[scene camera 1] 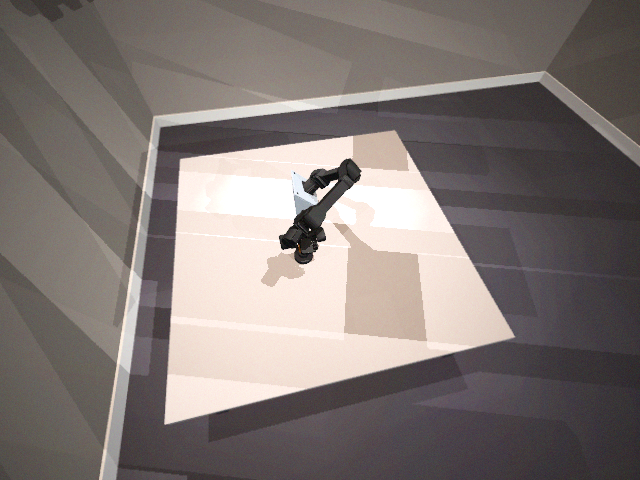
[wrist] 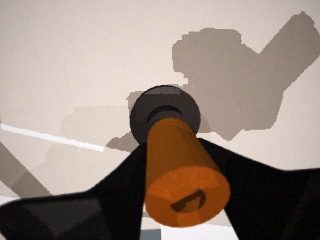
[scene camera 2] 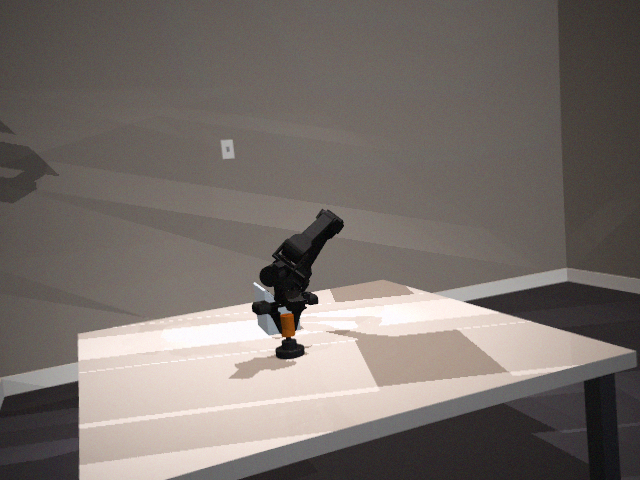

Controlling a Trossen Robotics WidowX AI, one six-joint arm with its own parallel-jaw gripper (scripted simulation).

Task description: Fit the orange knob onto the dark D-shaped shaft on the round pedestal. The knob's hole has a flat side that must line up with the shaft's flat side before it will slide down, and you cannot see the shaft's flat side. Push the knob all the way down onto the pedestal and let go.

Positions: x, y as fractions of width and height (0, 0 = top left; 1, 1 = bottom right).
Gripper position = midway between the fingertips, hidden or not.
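Note:
Gripper (scene camera 2: 0.45, 0.69) and (wrist: 0.54, 0.60). Orange knob (wrist: 0.57, 0.78). Dark round pedestal (wrist: 0.51, 0.42).

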